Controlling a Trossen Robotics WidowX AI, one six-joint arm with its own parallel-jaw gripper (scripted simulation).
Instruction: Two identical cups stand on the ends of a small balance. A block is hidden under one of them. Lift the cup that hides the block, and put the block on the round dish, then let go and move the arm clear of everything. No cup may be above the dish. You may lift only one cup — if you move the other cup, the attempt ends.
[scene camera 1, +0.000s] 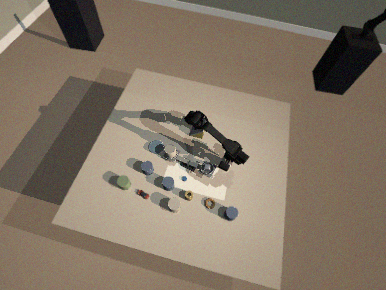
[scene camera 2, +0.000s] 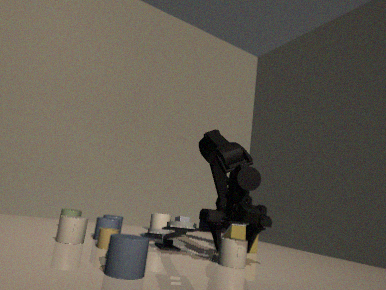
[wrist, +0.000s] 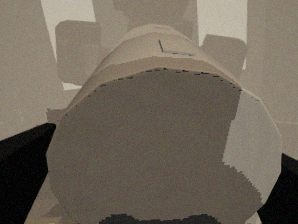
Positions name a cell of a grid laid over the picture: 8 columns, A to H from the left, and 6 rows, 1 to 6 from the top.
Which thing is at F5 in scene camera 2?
The gripper.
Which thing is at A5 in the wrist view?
The gripper.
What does the gripper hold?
Nothing.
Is the gripper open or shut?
Open.
